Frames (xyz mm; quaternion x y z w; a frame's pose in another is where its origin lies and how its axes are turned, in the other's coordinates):
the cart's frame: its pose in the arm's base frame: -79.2 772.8 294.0 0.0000 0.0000 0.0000 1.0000
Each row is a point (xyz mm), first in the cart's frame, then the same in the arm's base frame.
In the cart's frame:
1: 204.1 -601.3 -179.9
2: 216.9 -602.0 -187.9
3: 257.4 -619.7 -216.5
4: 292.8 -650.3 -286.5
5: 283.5 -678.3 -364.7
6: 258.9 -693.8 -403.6
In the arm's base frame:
1: 124.9 171.5 114.1
2: 137.7 170.8 106.1
3: 178.2 153.1 77.5
4: 213.6 122.5 7.5
5: 204.3 94.5 -70.7
6: 179.7 79.0 -109.6

